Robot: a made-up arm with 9 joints.
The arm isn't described. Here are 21 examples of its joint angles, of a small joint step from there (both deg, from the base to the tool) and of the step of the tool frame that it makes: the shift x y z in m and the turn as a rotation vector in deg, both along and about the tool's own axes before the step.
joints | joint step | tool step
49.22 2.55 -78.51 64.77 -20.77 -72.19 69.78 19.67 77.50 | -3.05 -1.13 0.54 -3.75 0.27 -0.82 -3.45 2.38 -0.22 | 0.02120 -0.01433 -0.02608 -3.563 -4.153 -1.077
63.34 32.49 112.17 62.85 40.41 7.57 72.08 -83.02 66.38 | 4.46 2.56 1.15 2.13 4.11 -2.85 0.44 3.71 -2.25 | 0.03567 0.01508 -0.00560 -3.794 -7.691 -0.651
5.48 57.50 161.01 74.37 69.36 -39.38 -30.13 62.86 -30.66 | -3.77 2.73 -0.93 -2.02 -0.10 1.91 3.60 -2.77 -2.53 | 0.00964 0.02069 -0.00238 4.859 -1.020 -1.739
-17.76 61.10 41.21 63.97 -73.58 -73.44 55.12 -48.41 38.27 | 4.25 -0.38 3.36 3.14 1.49 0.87 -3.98 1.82 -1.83 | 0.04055 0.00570 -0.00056 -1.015 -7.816 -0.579
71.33 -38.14 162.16 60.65 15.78 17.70 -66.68 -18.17 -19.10 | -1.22 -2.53 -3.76 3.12 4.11 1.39 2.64 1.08 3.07 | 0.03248 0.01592 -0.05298 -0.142 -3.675 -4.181
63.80 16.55 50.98 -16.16 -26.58 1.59 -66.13 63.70 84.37 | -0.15 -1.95 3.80 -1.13 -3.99 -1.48 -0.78 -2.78 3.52 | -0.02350 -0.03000 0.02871 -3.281 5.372 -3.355
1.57 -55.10 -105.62 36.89 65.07 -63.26 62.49 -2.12 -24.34 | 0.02 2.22 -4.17 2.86 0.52 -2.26 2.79 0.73 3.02 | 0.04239 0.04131 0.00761 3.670 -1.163 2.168
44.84 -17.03 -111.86 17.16 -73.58 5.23 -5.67 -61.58 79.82 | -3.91 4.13 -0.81 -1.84 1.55 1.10 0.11 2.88 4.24 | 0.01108 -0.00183 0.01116 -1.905 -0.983 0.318
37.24 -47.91 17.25 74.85 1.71 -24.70 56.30 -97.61 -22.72 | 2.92 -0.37 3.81 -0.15 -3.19 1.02 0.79 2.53 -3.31 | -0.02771 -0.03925 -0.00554 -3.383 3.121 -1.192
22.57 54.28 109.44 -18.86 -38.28 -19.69 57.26 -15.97 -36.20 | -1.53 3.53 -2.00 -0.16 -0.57 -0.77 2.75 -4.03 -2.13 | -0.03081 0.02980 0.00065 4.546 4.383 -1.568
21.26 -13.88 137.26 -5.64 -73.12 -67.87 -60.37 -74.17 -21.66 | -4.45 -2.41 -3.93 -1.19 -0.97 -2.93 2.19 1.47 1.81 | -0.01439 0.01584 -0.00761 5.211 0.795 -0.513
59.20 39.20 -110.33 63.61 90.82 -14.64 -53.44 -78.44 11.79 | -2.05 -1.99 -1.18 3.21 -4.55 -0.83 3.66 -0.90 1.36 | -0.11540 0.01253 0.04274 -1.660 10.694 -4.681
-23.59 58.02 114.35 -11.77 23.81 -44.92 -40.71 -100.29 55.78 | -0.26 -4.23 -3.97 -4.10 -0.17 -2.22 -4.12 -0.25 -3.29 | -0.05034 0.00382 -0.05488 3.823 1.910 2.010
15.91 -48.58 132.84 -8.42 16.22 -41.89 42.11 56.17 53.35 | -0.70 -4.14 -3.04 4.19 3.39 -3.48 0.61 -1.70 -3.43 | 0.05950 0.05393 0.01383 3.633 -5.877 -0.284
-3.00 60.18 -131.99 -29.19 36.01 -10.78 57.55 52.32 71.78 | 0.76 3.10 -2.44 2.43 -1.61 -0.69 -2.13 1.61 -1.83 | 0.04653 -0.04967 0.01162 -5.522 -5.888 3.119
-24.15 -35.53 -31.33 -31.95 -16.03 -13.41 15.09 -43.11 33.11 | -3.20 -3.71 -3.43 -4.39 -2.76 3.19 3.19 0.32 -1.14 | -0.04252 -0.08383 0.02312 -8.415 6.880 -0.296
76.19 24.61 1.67 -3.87 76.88 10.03 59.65 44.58 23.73 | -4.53 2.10 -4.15 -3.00 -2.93 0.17 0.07 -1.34 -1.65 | 0.03354 0.07093 0.01040 5.379 -1.806 2.244
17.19 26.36 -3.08 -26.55 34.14 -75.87 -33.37 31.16 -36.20 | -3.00 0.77 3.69 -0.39 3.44 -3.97 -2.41 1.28 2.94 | -0.00119 0.00250 0.00765 -5.396 8.975 -4.525
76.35 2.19 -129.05 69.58 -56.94 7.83 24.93 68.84 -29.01 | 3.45 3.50 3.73 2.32 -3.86 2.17 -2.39 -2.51 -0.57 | -0.02106 0.04019 0.05289 5.259 6.502 -5.594
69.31 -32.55 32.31 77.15 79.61 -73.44 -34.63 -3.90 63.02 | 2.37 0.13 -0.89 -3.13 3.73 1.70 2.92 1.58 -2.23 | -0.05750 0.01076 0.01911 -0.897 3.520 -1.078
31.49 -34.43 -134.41 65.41 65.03 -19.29 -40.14 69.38 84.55 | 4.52 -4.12 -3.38 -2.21 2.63 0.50 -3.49 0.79 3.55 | -0.01652 0.08643 0.01110 1.107 0.424 -10.697
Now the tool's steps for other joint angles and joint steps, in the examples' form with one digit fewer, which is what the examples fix.
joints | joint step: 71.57 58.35 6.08 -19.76 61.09 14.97 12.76 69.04 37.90 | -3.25 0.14 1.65 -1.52 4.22 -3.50 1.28 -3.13 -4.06
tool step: 0.0093 -0.0219 -0.0165 -3.84 -0.18 0.19
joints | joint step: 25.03 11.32 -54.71 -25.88 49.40 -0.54 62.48 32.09 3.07 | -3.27 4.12 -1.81 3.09 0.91 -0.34 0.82 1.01 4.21
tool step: -0.0014 -0.0121 0.0042 -0.36 1.95 0.68
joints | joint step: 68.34 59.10 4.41 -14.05 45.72 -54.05 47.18 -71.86 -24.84 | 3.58 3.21 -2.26 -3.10 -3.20 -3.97 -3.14 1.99 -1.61
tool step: -0.0768 0.0839 -0.0444 5.42 0.56 -7.10
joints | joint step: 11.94 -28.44 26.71 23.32 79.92 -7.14 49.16 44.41 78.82 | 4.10 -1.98 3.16 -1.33 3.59 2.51 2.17 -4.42 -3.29
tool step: -0.0088 -0.0245 -0.0099 -0.33 2.28 0.29
